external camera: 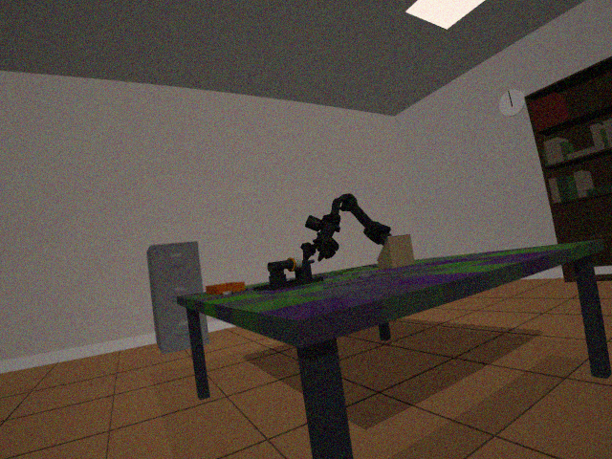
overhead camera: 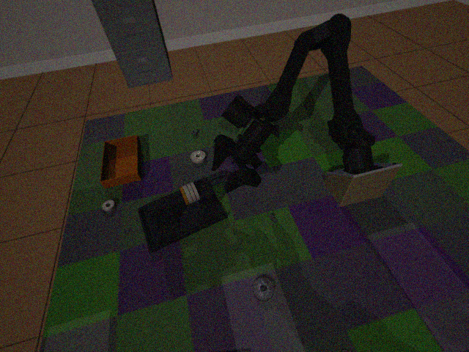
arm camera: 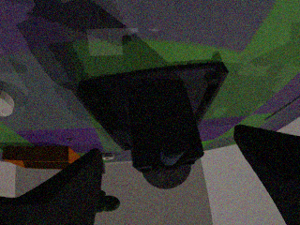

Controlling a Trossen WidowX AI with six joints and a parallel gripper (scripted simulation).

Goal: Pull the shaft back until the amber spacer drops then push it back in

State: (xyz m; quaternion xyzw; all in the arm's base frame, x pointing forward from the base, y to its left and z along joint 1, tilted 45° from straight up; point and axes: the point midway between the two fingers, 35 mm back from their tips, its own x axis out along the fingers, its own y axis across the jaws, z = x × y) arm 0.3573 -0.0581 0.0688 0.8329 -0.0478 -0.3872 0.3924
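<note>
Right now the dark shaft is 80 mm ahead of my gripper tip and 20 mm to the left of it. Also, from my gripper tip: small nut: 320 mm to the right, 70 mm below, 40 mm ahead; amber spacer: 100 mm ahead, 20 mm to the left; orange tray: 310 mm ahead, 240 mm to the right, 70 mm below.
</note>
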